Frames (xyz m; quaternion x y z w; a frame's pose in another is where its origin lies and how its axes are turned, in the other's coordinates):
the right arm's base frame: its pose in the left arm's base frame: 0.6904 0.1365 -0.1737 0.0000 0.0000 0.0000 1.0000
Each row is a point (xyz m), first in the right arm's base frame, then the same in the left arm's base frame.
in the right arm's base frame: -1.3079 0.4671 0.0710
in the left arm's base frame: -0.6175 0.6036 -0.1027
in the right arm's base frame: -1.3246 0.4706 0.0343
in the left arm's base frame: -0.6342 0.6071 -0.1394
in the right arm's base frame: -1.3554 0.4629 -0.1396
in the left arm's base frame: -0.6650 0.5994 -0.3133
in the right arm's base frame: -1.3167 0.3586 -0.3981
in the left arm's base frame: -0.6263 0.4951 -0.5718
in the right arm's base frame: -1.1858 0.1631 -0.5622
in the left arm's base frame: -0.4954 0.2996 -0.7359
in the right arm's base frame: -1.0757 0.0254 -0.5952
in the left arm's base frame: -0.3853 0.1619 -0.7689
